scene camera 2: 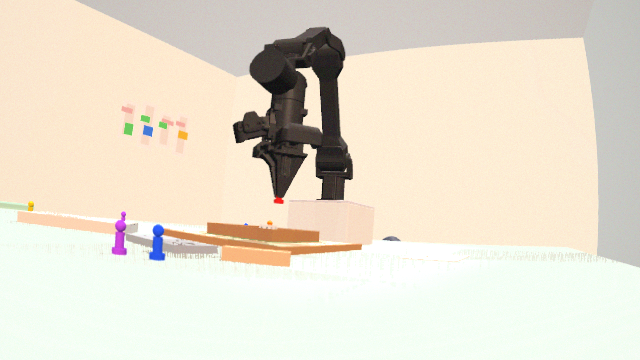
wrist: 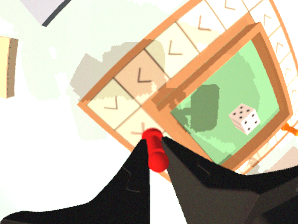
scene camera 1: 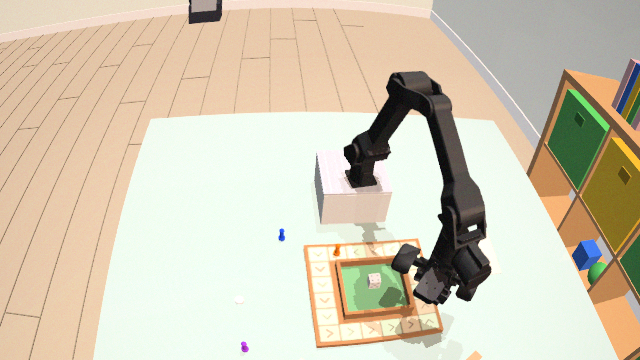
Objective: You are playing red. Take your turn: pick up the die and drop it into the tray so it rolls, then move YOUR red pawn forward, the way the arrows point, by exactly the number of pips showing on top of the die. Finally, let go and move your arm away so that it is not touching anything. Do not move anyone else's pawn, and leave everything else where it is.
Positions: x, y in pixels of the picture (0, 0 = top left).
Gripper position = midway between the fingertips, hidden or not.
My gripper (scene camera 2: 278, 197) holds a red pawn (wrist: 157, 160).
